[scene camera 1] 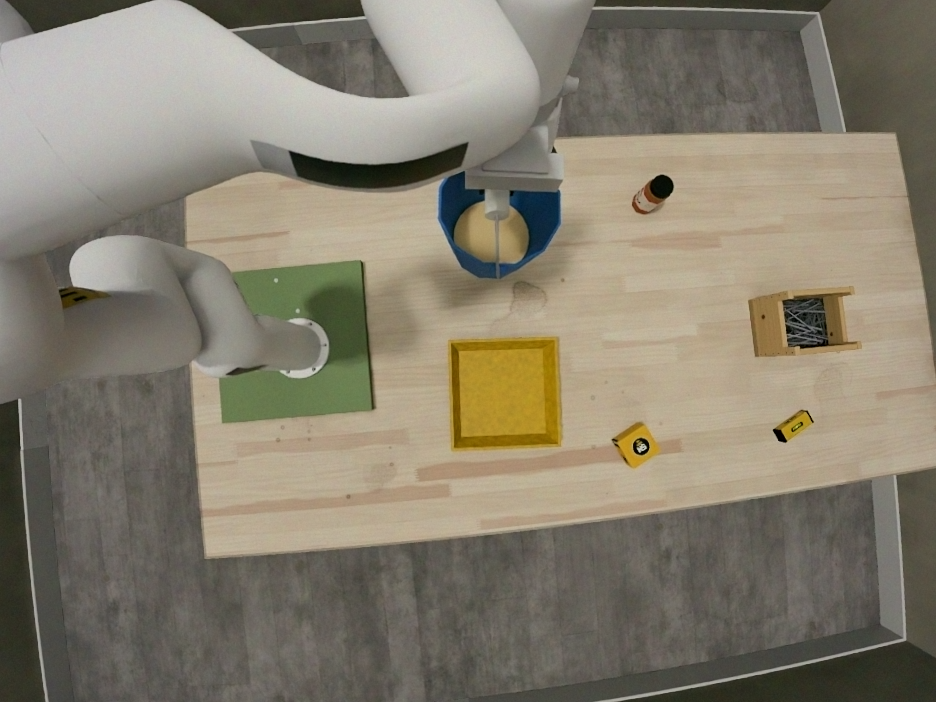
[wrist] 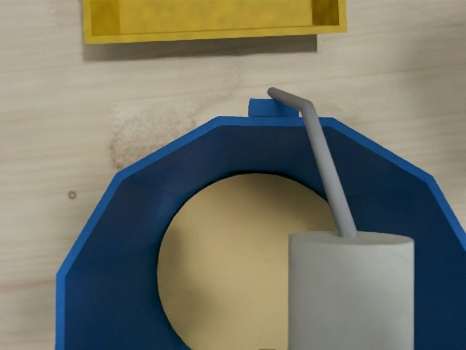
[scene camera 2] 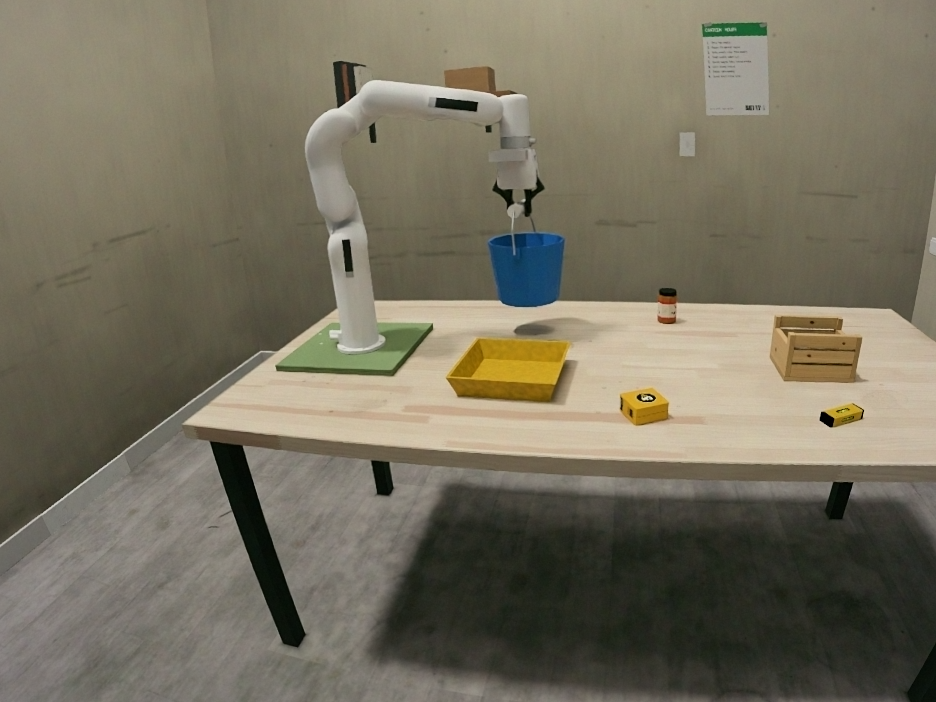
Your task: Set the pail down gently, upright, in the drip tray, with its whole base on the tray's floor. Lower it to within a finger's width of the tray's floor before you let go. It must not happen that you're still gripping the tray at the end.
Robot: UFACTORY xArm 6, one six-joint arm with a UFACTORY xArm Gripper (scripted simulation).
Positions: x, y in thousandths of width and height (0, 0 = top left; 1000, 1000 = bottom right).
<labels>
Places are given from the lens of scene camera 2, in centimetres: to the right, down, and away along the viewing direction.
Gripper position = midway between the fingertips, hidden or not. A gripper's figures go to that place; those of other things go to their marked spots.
gripper (scene camera 2: 555, 308): 13, -34, 139
blue pail (scene camera 2: 568, 397): 16, -18, 136
yellow drip tray (scene camera 2: 548, 526): 10, 4, 126
</labels>
